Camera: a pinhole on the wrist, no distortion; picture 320 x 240 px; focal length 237.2 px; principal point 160.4 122.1 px. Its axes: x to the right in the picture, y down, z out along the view. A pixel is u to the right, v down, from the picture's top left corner.
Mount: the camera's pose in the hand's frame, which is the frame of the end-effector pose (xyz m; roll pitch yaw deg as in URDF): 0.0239 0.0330 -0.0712 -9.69 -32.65 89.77
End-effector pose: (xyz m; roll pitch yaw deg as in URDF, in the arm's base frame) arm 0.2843 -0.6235 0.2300 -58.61 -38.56 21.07
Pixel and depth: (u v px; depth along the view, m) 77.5 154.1 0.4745
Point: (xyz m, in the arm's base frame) -0.0494 -0.7439 0.4814
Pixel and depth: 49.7 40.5 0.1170
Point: 0.2903 -0.6633 0.3106
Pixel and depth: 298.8 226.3 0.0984
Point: 0.2473 -0.5869 0.2003
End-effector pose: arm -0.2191 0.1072 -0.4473 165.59 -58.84 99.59
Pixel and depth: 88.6 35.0 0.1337
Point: -0.2967 0.1575 -0.4274
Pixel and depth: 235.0 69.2 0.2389
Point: -0.2387 0.2777 -0.5089
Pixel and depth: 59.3 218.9 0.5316
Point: -0.5871 0.1705 -0.8508
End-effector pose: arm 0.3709 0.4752 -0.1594 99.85 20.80 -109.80
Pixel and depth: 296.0 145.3 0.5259
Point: -0.0673 0.7769 -0.1908
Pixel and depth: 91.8 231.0 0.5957
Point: 0.3293 1.0042 -0.4533
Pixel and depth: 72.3 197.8 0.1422
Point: 0.3976 0.5421 -0.2214
